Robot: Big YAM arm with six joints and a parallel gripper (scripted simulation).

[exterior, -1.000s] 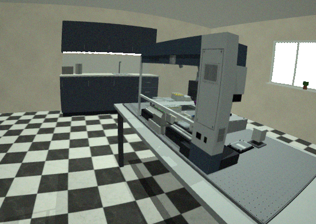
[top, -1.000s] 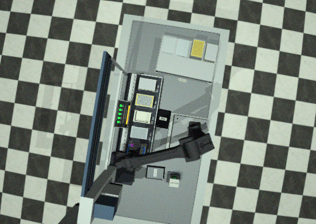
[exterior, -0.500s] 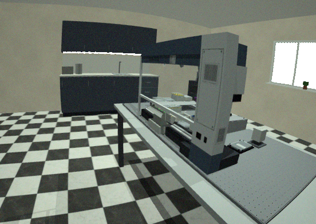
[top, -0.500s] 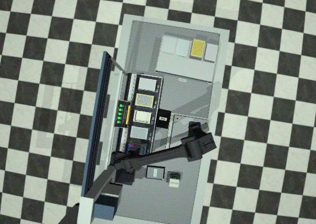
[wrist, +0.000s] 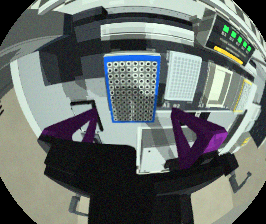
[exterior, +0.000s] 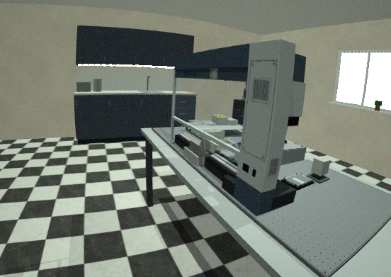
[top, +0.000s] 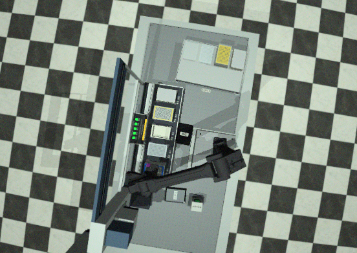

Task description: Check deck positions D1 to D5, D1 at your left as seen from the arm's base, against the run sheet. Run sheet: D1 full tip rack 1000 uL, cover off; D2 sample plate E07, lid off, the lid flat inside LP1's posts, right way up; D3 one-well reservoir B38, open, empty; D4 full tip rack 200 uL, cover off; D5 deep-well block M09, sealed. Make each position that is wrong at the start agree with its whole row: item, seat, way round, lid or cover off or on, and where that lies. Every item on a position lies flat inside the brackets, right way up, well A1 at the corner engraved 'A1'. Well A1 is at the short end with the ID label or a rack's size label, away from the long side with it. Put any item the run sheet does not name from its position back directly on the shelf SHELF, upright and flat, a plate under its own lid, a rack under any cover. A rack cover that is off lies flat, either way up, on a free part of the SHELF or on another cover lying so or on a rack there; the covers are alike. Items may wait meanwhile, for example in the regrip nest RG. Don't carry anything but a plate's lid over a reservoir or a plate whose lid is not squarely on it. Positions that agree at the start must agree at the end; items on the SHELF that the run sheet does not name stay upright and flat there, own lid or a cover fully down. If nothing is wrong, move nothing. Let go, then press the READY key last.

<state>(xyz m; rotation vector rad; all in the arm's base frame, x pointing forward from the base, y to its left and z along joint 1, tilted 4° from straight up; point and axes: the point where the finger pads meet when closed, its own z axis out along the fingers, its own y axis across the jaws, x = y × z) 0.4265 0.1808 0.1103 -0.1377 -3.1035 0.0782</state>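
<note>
My hand is 120 mm to the left of the clear plate and 140 mm above it. Also, from my hand: cream reservoir (20 mm behind, 240 mm to the right, 140 mm below); then blue-framed tip rack (10 mm behind, 80 mm below); then gantry housing (180 mm ahead, 210 mm to the left, 70 mm above).
</note>
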